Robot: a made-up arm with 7 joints.
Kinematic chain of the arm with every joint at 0, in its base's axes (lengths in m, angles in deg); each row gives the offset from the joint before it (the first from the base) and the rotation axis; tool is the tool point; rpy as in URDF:
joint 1: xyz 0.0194 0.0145 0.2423 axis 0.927 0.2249 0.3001
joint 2: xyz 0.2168 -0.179 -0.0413 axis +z
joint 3: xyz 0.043 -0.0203 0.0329 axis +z
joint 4: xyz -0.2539 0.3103 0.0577 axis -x
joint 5: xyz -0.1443 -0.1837 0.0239 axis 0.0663 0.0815 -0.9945
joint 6: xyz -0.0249 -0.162 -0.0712 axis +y
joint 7: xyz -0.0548 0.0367 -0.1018 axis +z
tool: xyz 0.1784 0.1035 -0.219 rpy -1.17 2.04 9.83
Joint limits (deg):
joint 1: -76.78..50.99
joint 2: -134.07..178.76
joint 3: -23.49..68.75
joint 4: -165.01..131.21
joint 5: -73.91..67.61
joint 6: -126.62..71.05
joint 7: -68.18..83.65
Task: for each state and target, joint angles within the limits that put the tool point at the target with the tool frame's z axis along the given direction. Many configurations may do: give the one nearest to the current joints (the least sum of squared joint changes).
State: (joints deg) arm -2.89 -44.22 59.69 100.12 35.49 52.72 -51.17
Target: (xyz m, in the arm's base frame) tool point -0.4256 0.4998 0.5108 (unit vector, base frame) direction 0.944 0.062 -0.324
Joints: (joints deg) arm -45.09 -51.94 55.38 131.21 5.58 55.83 -61.44
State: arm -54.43 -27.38 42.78 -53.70 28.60 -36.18 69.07
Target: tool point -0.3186 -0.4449 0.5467 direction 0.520 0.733 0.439
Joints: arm -75.96 22.00 68.75 -31.63 45.09 -1.31 28.34
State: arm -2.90 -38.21 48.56 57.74 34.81 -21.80 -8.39
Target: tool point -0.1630 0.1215 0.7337 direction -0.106 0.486 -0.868
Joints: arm -35.23 -40.99 47.69 85.48 65.62 -42.82 -10.94
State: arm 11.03 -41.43 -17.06 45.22 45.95 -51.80 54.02
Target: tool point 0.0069 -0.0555 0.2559 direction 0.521 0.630 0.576
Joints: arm 33.12 -35.95 -10.77 65.12 41.92 -17.11 41.76
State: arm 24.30 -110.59 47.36 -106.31 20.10 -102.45 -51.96
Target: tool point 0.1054 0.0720 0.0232 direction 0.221 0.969 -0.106
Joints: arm 13.71 -121.85 46.64 -76.94 -11.42 -126.62 -48.39
